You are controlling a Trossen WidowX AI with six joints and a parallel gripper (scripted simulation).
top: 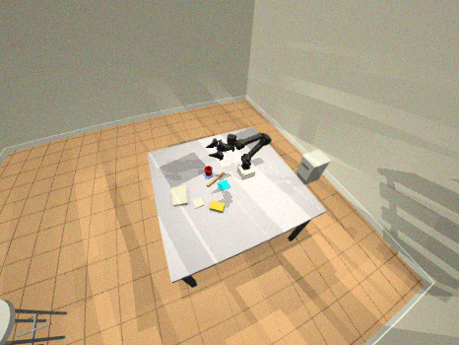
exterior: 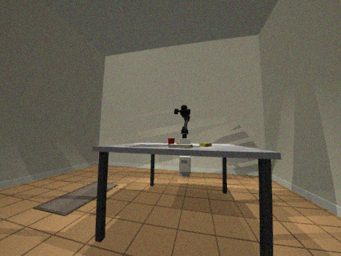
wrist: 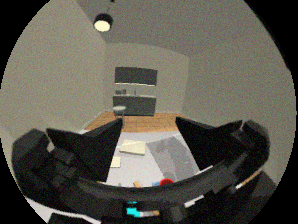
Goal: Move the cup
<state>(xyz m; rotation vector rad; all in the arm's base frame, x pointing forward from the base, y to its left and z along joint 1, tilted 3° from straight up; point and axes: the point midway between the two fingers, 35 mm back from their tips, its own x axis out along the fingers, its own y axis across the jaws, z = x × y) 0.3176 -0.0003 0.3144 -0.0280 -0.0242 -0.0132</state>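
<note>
Now: the red cup 35 cm below my gripper tip, 11 cm to the right of it and 2 cm behind it. From my gripper tip the other things lie so: light blue pad 40 cm below, 11 cm to the right, 2 cm behind; wooden stick 39 cm below, 6 cm behind, 2 cm to the right; cyan pad 40 cm below, 11 cm behind, 6 cm to the left.
</note>
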